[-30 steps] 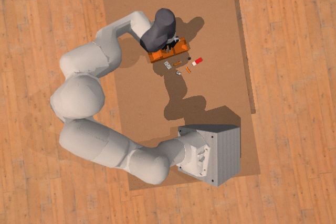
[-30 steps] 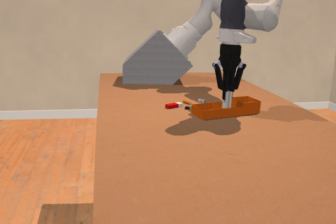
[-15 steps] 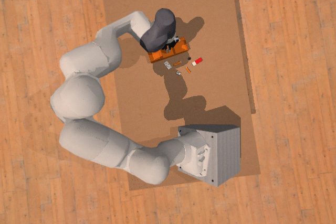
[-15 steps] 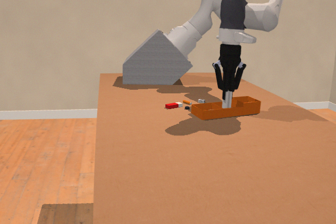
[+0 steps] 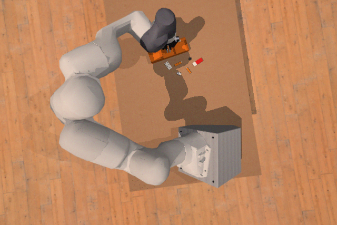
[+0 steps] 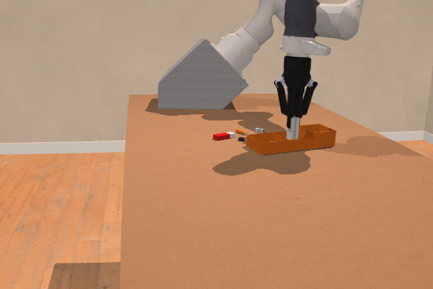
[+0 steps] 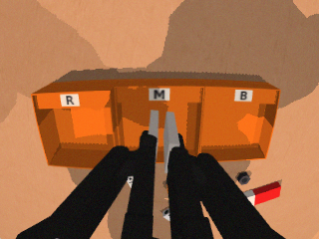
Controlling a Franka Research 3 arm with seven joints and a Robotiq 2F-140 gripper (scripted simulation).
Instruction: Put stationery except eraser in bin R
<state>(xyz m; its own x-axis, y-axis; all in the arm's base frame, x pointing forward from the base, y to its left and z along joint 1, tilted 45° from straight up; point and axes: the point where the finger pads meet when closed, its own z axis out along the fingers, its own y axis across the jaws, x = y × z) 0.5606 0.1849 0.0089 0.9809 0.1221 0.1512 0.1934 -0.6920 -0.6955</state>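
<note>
The orange bin lies 30 mm below my hand. Also, from my hand: small grey piece (150 mm behind, 60 mm to the right, 40 mm below); white domino (90 mm behind, 50 mm below); small black piece (140 mm to the right, 50 mm below, 50 mm behind).
</note>
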